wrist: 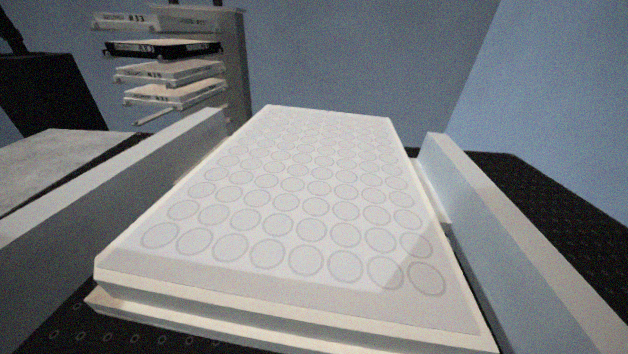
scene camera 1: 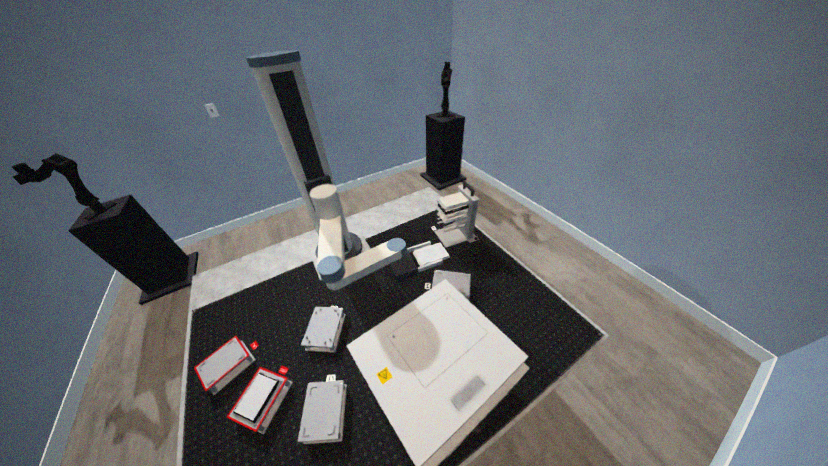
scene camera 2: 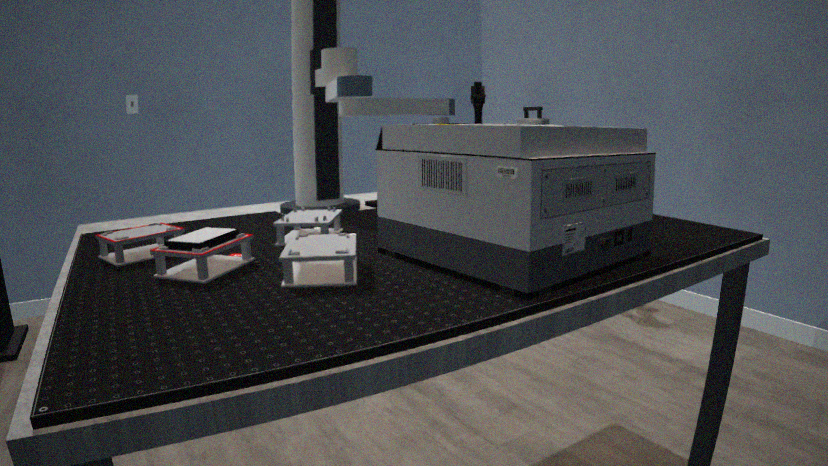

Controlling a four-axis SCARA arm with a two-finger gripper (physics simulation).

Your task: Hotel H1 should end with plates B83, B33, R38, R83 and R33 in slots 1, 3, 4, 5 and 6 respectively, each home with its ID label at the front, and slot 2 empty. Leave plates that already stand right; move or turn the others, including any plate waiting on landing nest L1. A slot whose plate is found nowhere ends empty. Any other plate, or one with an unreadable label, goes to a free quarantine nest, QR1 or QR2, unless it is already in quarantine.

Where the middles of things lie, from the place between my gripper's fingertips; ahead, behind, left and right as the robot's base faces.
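Here is the plate b38 (scene camera 1: 257, 396), and my hand is 120 mm short of it, 780 mm to the left of it and 140 mm above it.
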